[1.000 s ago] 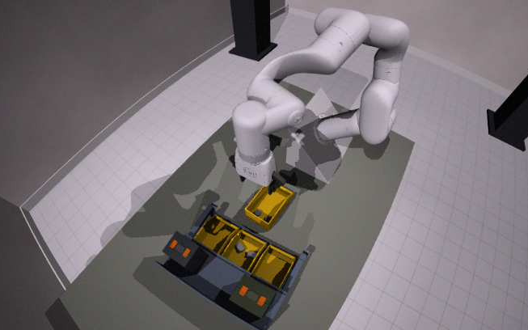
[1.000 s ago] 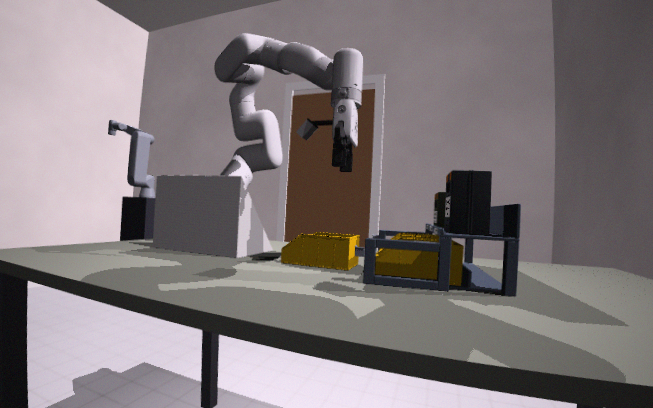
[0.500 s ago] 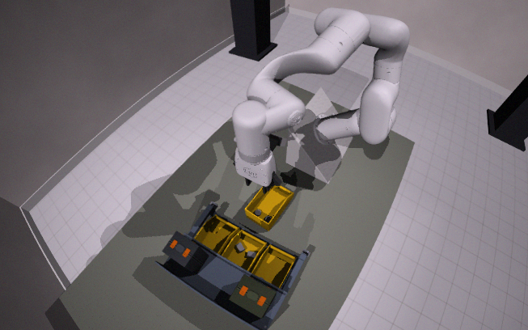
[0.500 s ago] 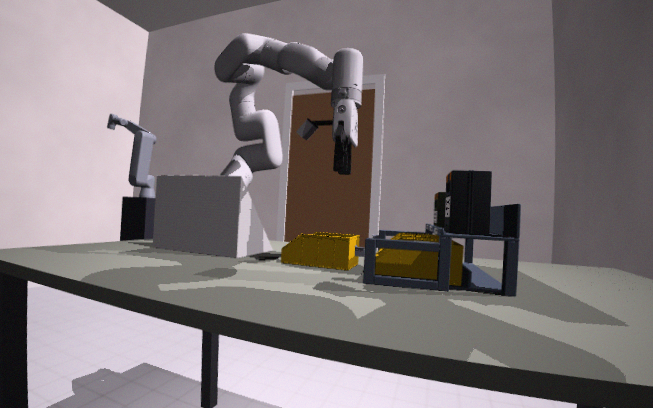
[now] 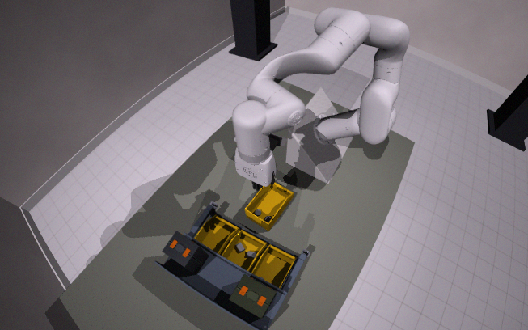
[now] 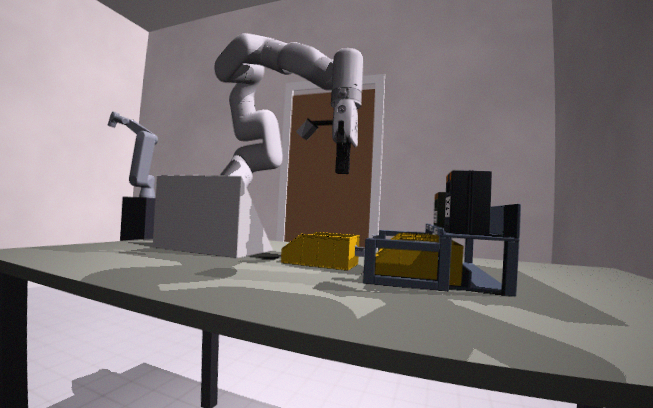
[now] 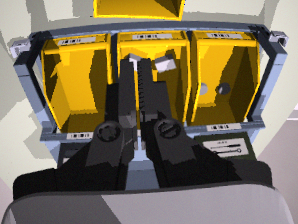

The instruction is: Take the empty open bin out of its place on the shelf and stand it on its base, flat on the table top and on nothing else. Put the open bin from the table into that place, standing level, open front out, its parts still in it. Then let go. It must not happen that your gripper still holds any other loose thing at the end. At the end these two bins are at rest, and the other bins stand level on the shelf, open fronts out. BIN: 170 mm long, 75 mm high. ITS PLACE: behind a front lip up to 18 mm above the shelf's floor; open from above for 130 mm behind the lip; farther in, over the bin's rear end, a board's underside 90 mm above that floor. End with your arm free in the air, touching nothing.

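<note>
Now: hand 230 mm above the shelf's front bar, 80 mm short of it and 30 mm to the right of it. The rest, counted from my hand: black box 280 mm ahead, 80 mm to the right, 80 mm below.
</note>
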